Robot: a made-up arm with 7 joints.
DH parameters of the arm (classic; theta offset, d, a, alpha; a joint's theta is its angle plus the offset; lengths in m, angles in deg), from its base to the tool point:
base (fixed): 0 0 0 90
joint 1: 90 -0.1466 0 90
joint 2: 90 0 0 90
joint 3: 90 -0.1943 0 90
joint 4: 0 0 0 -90
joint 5: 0 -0.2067 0 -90
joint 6: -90 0 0 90
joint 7: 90 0 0 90
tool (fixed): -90 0 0 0
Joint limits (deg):
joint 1: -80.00..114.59
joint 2: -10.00..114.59
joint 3: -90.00..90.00
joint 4: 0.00..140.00
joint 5: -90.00..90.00
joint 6: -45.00..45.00
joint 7: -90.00..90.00
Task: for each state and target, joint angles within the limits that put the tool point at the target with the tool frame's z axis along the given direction. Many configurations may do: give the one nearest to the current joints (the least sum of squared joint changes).
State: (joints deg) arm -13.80 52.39 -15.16 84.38 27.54 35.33 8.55
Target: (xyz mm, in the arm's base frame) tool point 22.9 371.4 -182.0 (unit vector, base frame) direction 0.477 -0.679 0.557
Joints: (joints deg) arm -43.81 99.05 -46.36 87.36 15.84 45.00 22.27
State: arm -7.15 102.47 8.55 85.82 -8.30 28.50 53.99
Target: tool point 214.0 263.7 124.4 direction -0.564 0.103 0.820
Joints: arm -15.50 114.59 32.99 93.92 27.17 14.78 67.50
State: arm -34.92 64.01 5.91 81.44 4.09 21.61 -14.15
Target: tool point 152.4 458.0 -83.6 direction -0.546 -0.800 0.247
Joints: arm -12.99 78.28 5.82 54.44 7.88 18.25 -1.74
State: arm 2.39 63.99 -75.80 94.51 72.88 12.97 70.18
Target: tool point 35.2 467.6 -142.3 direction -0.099 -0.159 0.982
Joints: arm 1.94 94.87 -79.89 56.74 78.92 1.03 29.55
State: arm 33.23 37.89 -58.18 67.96 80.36 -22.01 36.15
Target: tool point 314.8 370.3 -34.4 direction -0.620 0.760 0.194
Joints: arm 76.33 49.50 -66.35 29.59 57.13 -17.63 71.55
